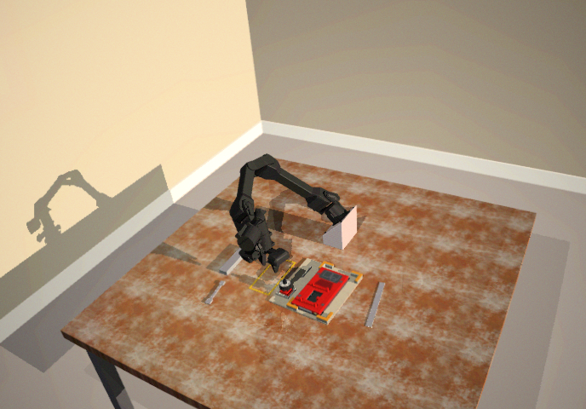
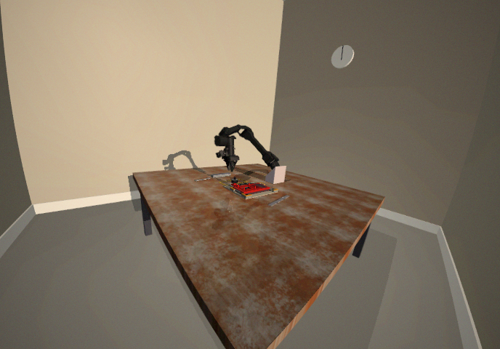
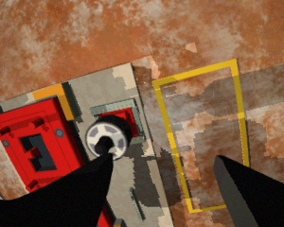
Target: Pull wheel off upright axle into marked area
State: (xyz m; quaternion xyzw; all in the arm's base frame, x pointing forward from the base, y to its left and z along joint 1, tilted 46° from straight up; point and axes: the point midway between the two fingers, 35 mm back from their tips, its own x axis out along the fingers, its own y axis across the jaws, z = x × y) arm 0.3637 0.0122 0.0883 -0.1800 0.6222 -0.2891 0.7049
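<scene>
Right now my gripper tip is 5 cm to the right of the dark wheel and 5 cm above it. From my gripper tip the other things lie so: long grey strip (34 cm to the left, 12 cm behind, 9 cm below).
</scene>
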